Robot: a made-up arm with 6 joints. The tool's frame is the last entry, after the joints. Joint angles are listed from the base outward. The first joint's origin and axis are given. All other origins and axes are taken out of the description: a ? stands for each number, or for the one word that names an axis. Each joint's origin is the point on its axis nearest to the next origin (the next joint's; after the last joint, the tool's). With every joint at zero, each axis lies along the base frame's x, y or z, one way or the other. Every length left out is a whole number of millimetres.
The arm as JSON. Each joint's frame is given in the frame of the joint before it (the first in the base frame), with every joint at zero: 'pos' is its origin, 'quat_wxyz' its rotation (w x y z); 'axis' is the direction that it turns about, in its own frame. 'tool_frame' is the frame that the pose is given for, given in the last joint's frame.
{
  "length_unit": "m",
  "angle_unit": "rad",
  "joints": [
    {
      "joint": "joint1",
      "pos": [
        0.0,
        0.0,
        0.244
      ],
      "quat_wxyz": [
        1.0,
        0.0,
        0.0,
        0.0
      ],
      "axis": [
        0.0,
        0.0,
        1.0
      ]
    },
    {
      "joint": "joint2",
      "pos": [
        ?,
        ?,
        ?
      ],
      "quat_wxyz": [
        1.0,
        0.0,
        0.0,
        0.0
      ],
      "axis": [
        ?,
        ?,
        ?
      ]
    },
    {
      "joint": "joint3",
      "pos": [
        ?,
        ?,
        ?
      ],
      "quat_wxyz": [
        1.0,
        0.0,
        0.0,
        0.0
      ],
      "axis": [
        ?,
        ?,
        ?
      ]
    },
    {
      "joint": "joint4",
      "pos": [
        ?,
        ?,
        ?
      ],
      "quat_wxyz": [
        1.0,
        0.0,
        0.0,
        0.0
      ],
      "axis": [
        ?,
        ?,
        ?
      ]
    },
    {
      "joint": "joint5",
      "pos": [
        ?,
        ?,
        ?
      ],
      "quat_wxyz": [
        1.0,
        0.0,
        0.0,
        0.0
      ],
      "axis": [
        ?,
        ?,
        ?
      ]
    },
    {
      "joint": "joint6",
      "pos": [
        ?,
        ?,
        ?
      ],
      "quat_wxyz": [
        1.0,
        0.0,
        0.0,
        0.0
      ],
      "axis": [
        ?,
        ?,
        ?
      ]
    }
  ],
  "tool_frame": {
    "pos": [
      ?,
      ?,
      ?
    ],
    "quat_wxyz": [
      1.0,
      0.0,
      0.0,
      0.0
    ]
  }
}
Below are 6 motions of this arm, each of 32 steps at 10 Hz.
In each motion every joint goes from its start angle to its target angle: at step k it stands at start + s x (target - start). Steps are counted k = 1, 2, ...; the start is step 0. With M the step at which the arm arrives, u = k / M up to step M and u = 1 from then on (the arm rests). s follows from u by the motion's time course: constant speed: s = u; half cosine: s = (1 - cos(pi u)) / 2; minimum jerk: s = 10 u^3 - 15 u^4 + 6 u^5.
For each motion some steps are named. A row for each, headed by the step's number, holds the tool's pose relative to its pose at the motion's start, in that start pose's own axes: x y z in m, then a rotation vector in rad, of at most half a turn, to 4 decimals.
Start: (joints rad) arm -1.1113 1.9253 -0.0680 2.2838 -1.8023 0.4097
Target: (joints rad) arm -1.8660 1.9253 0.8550 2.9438 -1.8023 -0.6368
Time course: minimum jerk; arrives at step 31
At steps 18, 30, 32:
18: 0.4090 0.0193 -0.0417 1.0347 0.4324 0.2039
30: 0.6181 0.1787 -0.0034 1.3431 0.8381 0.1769
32: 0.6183 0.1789 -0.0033 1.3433 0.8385 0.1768

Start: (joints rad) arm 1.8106 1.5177 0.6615 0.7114 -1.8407 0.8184
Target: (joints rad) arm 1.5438 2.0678 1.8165 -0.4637 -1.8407 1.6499
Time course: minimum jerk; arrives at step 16
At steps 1, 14, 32:
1: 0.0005 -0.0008 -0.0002 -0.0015 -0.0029 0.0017
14: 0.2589 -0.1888 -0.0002 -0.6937 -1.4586 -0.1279
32: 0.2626 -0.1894 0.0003 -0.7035 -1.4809 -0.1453

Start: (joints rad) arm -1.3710 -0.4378 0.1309 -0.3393 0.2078 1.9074
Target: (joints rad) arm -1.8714 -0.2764 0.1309 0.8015 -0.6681 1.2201
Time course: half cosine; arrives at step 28
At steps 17, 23, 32:
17: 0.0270 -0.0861 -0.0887 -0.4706 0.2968 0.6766
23: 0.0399 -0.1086 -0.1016 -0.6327 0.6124 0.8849
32: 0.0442 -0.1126 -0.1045 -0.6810 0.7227 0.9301

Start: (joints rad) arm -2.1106 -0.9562 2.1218 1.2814 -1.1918 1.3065
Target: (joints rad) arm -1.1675 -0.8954 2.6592 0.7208 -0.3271 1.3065
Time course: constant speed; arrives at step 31
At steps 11, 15, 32:
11: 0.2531 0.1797 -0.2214 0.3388 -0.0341 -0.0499
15: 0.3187 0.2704 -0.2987 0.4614 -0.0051 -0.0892
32: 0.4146 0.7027 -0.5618 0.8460 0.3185 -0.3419

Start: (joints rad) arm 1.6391 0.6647 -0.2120 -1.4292 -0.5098 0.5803
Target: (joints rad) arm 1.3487 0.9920 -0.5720 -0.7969 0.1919 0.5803
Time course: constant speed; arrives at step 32
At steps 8, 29, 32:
8: -0.0212 -0.1055 -0.0141 -0.0170 -0.0381 -0.2661
29: -0.1097 -0.3172 -0.1000 -0.1863 -0.0114 -0.7940
32: -0.1238 -0.3394 -0.1163 -0.2223 0.0037 -0.8429

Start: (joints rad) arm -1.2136 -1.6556 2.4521 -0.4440 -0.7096 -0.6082
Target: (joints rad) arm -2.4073 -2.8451 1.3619 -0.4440 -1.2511 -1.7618
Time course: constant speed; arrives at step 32
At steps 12, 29, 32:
12: 0.0797 0.4291 -0.1517 0.5065 0.5113 0.0969
29: -0.1818 0.8864 -0.1780 0.9791 1.3061 -0.0992
32: -0.2454 0.9250 -0.1549 1.0194 1.4433 -0.1743

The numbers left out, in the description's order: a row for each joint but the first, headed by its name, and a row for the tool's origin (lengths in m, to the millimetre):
joint2: xyz 0.0 0.0 0.0, axis 0.0 1.0 0.0
joint3: xyz 0.0 0.0 0.54, axis 0.0 -1.0 0.0
joint4: xyz 0.584 0.0 0.0, axis -1.0 0.0 0.0
joint5: xyz 0.0 -0.17 0.0, axis 0.0 -1.0 0.0
joint6: xyz 0.0 0.0 0.0, axis -1.0 0.0 0.0
tool: xyz 0.0 0.0 0.0

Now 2 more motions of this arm.
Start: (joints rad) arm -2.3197 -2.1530 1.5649 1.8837 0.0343 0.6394
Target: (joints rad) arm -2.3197 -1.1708 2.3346 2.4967 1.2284 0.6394
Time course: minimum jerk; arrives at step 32
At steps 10, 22, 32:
10: -0.0005 0.0577 0.1114 -0.1044 -0.2138 -0.0954
22: -0.1441 0.2510 0.4843 -0.3771 -1.0801 -0.3071
32: -0.2196 0.2959 0.5724 -0.4180 -1.3461 -0.3287

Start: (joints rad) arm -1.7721 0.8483 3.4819 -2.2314 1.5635 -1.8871
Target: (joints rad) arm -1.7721 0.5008 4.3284 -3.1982 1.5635 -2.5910
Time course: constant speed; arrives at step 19
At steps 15, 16, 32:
15: -0.3960 -0.0564 -0.4075 0.9888 -1.0850 -0.3082
16: -0.4130 -0.0372 -0.4347 1.0234 -1.1694 -0.3269
32: -0.4518 0.0341 -0.5088 1.0949 -1.4278 -0.3805

